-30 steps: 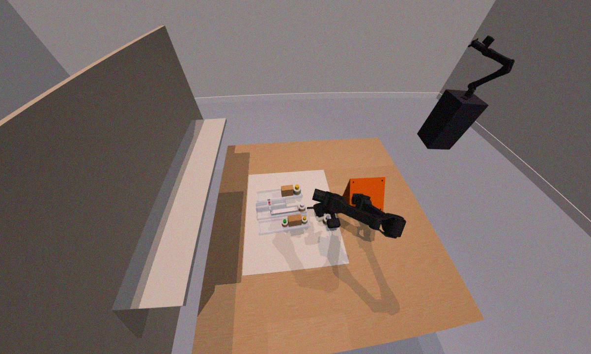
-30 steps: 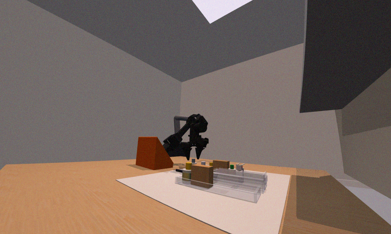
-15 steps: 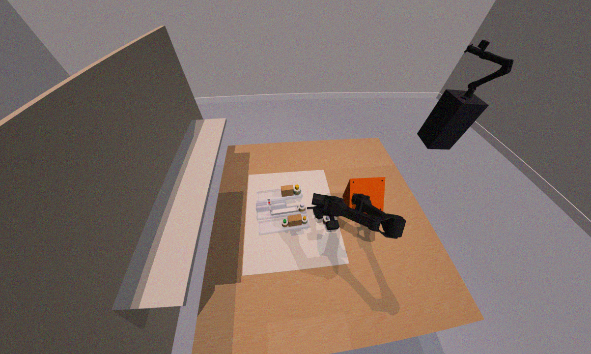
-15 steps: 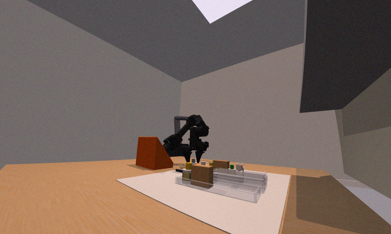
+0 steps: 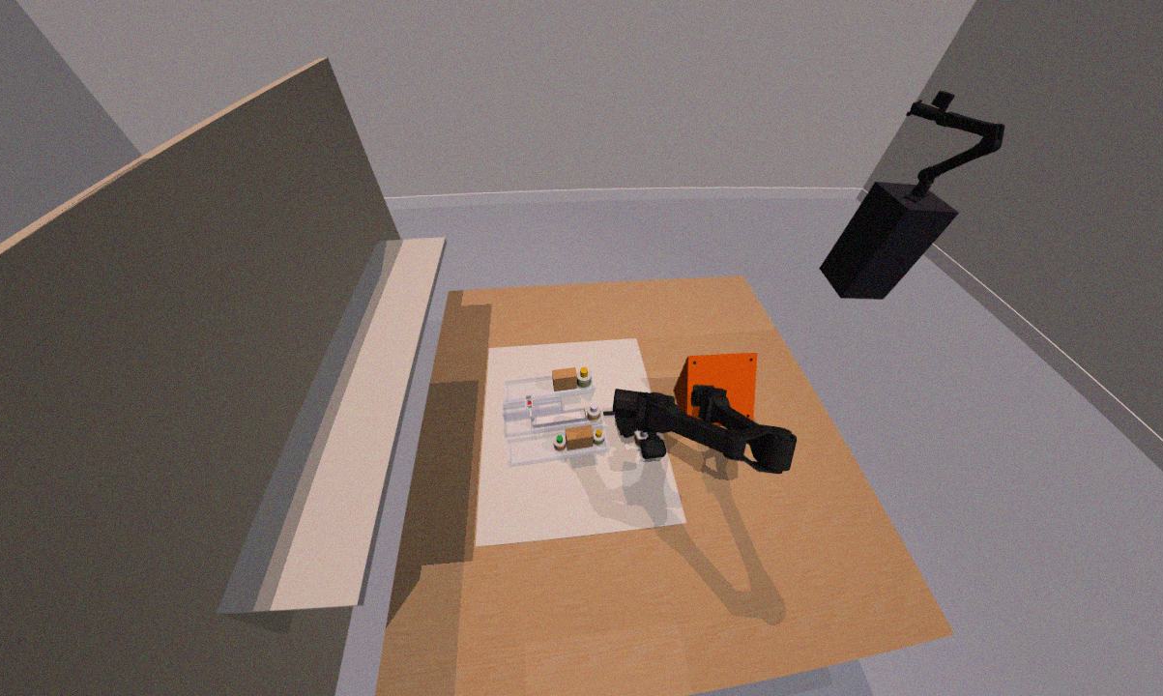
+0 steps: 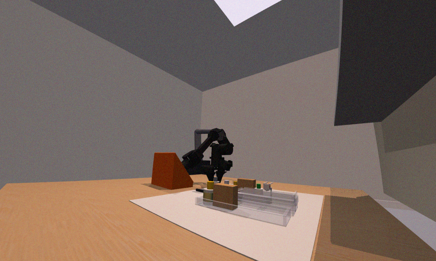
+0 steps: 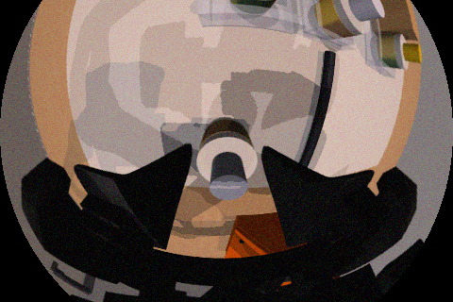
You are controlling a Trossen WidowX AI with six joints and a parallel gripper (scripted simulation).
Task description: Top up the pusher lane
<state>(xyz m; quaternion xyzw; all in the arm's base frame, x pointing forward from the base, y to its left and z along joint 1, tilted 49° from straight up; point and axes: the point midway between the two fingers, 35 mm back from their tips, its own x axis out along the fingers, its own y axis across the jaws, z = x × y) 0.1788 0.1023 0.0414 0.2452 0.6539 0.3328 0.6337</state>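
Right now the black rod is 4 cm ahead of my gripper tip, 9 cm to the right of it and 2 cm below it. The rest, counted from my gripper tip: ledge (65 cm ahead, 2 cm to the right, 34 cm above).
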